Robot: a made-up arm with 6 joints. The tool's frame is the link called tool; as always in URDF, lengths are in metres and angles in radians. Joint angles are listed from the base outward. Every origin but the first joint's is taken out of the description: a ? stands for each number. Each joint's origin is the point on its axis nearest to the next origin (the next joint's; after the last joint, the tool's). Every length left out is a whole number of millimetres.
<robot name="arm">
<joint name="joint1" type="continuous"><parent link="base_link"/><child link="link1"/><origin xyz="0.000 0.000 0.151"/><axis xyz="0 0 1"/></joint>
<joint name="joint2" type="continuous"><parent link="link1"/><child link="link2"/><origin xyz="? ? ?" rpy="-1.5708 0.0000 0.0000"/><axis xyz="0 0 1"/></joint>
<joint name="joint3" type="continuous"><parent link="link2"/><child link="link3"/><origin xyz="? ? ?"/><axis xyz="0 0 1"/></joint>
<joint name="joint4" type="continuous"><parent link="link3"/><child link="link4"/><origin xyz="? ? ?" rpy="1.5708 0.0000 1.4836"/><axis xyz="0 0 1"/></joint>
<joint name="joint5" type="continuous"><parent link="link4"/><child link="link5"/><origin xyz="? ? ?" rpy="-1.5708 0.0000 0.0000"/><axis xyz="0 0 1"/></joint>
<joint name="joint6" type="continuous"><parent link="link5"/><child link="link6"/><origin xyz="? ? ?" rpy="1.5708 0.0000 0.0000"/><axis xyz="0 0 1"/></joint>
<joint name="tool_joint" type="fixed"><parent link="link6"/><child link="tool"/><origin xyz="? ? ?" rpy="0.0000 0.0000 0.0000"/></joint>
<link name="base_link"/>
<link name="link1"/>
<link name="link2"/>
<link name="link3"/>
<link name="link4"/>
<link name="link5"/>
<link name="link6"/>
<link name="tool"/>
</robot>
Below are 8 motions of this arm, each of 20 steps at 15 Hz.
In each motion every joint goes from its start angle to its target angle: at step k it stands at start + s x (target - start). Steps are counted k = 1, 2, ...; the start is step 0. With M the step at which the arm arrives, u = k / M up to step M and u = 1 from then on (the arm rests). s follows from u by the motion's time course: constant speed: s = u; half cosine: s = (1 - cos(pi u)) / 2; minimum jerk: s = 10 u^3 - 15 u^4 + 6 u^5.
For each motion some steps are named. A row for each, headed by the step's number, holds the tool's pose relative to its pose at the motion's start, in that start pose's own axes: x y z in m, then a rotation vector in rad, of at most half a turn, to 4 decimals.
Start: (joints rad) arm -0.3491 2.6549 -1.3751 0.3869 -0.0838 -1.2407
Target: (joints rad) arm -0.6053 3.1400 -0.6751 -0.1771 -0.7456 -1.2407
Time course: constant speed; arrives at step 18
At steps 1, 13, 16, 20:
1: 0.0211 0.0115 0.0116 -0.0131 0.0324 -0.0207
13: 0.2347 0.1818 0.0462 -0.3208 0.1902 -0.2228
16: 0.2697 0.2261 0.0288 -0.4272 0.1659 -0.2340
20: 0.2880 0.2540 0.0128 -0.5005 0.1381 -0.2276

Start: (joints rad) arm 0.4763 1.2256 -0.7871 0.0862 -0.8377 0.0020
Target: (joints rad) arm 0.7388 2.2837 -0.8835 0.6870 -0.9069 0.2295
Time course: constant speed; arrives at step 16
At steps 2, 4, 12, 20:
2: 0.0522 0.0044 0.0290 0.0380 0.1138 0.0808
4: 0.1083 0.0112 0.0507 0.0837 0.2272 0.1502
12: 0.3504 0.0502 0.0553 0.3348 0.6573 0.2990
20: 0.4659 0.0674 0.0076 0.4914 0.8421 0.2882

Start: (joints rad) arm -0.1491 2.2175 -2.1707 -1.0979 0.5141 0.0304
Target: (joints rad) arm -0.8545 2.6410 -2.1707 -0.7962 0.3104 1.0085
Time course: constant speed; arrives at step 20
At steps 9, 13, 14, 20:
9: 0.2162 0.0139 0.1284 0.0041 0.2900 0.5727
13: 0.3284 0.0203 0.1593 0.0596 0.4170 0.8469
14: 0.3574 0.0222 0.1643 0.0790 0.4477 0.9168
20: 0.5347 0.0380 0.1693 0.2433 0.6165 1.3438

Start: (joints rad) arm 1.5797 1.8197 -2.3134 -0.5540 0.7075 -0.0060
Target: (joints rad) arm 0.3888 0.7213 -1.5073 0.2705 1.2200 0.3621
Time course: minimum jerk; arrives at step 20
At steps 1, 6, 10, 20:
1: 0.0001 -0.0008 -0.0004 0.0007 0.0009 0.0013
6: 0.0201 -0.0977 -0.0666 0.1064 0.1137 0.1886
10: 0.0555 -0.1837 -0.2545 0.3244 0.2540 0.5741
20: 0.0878 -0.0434 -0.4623 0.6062 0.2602 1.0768

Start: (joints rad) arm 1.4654 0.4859 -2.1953 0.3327 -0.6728 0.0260
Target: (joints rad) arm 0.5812 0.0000 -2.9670 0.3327 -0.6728 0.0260
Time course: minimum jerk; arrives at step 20
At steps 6, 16, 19, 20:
6: -0.0708 0.1105 -0.0004 -0.1765 -0.1738 -0.0378
16: -0.2550 0.6090 -0.4174 -1.1564 -0.8114 0.1341
19: -0.2593 0.6274 -0.4679 -1.2301 -0.8417 0.1722
20: -0.2594 0.6277 -0.4689 -1.2316 -0.8423 0.1730

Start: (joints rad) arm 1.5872 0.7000 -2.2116 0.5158 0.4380 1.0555
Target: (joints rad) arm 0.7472 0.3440 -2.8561 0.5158 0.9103 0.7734
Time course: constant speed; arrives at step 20
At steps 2, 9, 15, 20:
2: 0.0344 0.0347 -0.0209 -0.0376 -0.0082 -0.1277
9: 0.2059 0.1108 -0.0943 -0.1477 -0.0155 -0.5970
15: 0.3916 0.1006 -0.1521 -0.2180 0.0043 -1.0200
20: 0.5476 0.0316 -0.1950 -0.2630 0.0406 -1.3813

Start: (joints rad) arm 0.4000 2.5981 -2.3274 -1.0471 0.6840 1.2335
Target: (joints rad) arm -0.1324 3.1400 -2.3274 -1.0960 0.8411 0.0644
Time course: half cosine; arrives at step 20
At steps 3, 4, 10, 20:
3: 0.0137 -0.0163 0.0228 0.0408 0.0273 -0.0686
4: 0.0243 -0.0290 0.0394 0.0702 0.0499 -0.1198
10: 0.1451 -0.1747 0.1725 0.2807 0.3587 -0.6033
20: 0.3303 -0.3725 0.2473 0.2785 0.8962 -1.1113

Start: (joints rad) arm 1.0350 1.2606 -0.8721 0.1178 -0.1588 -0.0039
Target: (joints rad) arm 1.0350 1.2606 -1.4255 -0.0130 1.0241 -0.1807
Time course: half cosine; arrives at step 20
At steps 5, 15, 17, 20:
5: -0.0161 0.0033 0.0003 -0.0117 0.0925 -0.0443
15: -0.0932 0.0116 -0.0326 -0.0330 0.5372 -0.2606
17: -0.1028 0.0119 -0.0410 -0.0319 0.5955 -0.2853
20: -0.1084 0.0119 -0.0463 -0.0309 0.6300 -0.2993

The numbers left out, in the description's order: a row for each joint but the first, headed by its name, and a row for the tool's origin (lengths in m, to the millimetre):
joint2: 0.000 0.000 0.000
joint3: -0.437 -0.060 0.000
joint4: 0.281 -0.050 0.000
joint5: 0.000 0.000 0.000
joint6: 0.000 -0.074 0.000
tool: 0.000 0.000 0.000

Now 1 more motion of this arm.
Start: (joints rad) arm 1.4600 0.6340 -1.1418 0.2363 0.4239 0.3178
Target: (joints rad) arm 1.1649 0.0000 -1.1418 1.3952 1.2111 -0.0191
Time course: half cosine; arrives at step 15
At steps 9, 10, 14, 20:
9: 0.0857 0.0727 -0.1969 -0.4513 0.1731 0.1698
10: 0.1069 0.0854 -0.2242 -0.5502 0.2003 0.1482
14: 0.1695 0.1147 -0.2895 -0.8150 0.2683 0.0377
20: 0.1727 0.1159 -0.2924 -0.8274 0.2714 0.0308

